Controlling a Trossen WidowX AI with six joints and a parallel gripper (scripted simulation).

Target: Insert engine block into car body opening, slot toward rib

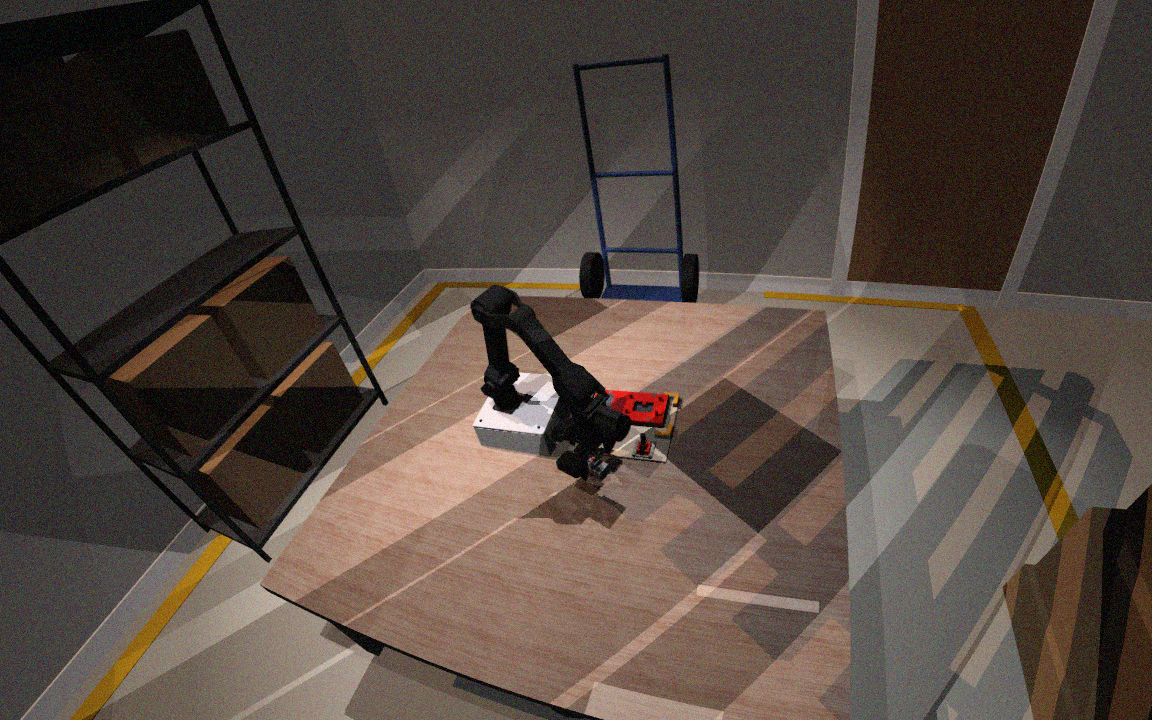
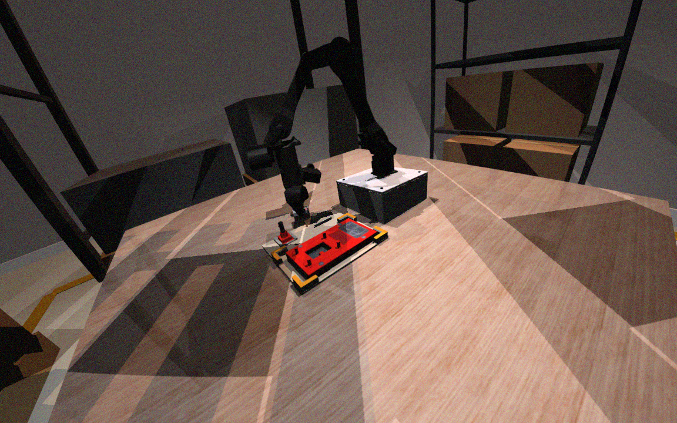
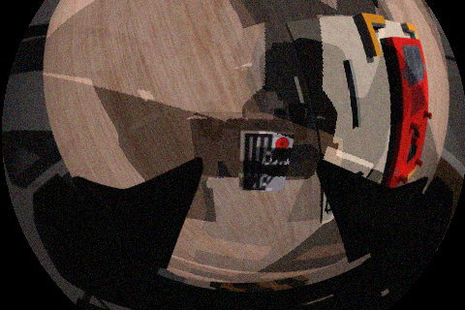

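My gripper tip is 1 cm above the grey engine block. The rest, counted from my gripper tip: dark post 8 cm ahead, 10 cm to the left, 1 cm above.
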